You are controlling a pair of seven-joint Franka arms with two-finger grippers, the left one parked.
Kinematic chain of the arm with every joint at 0, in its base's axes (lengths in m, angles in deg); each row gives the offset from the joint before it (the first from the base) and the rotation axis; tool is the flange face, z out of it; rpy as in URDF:
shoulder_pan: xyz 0 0 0.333 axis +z
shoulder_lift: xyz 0 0 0 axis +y
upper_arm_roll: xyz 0 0 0.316 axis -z
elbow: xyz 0.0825 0 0 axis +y
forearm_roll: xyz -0.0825 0 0.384 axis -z
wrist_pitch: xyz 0 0 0 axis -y
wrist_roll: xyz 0.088 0 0 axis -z
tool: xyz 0 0 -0.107 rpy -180 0 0
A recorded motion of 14 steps. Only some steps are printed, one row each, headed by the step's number.
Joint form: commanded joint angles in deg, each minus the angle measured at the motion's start. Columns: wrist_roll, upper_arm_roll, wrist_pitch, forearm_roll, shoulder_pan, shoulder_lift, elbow.
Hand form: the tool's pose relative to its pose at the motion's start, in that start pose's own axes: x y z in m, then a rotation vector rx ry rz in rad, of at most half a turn. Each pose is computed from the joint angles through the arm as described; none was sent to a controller.
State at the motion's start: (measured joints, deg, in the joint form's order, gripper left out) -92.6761 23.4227 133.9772 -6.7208 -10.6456 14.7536 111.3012
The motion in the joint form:
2: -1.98 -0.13 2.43 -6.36 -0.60 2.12 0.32
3: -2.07 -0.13 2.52 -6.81 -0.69 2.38 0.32
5: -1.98 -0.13 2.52 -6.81 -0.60 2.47 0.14
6: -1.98 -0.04 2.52 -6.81 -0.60 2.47 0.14
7: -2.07 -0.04 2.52 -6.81 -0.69 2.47 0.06
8: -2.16 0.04 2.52 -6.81 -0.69 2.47 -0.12
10: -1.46 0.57 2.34 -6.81 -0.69 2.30 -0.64
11: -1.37 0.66 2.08 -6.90 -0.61 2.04 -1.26
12: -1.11 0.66 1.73 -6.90 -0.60 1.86 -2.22
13: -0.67 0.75 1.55 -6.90 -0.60 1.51 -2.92
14: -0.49 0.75 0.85 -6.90 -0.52 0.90 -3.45
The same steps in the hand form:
2: -0.0038 0.0006 0.0200 -0.0081 0.0588 0.0513
3: -0.0046 0.0005 0.0225 -0.0060 0.0619 0.0568
5: -0.0034 0.0014 0.0221 -0.0076 0.0617 0.0563
6: -0.0044 0.0014 0.0220 -0.0078 0.0610 0.0577
7: -0.0053 0.0019 0.0215 -0.0093 0.0608 0.0575
8: -0.0060 0.0030 0.0201 -0.0126 0.0604 0.0568
10: -0.0110 0.0060 0.0143 -0.0222 0.0587 0.0761
11: -0.0105 0.0092 0.0075 -0.0327 0.0625 0.0775
12: -0.0095 0.0140 -0.0008 -0.0459 0.0656 0.0796
13: -0.0099 0.0177 -0.0094 -0.0604 0.0688 0.0872
14: -0.0086 0.0197 -0.0186 -0.0668 0.0755 0.0879

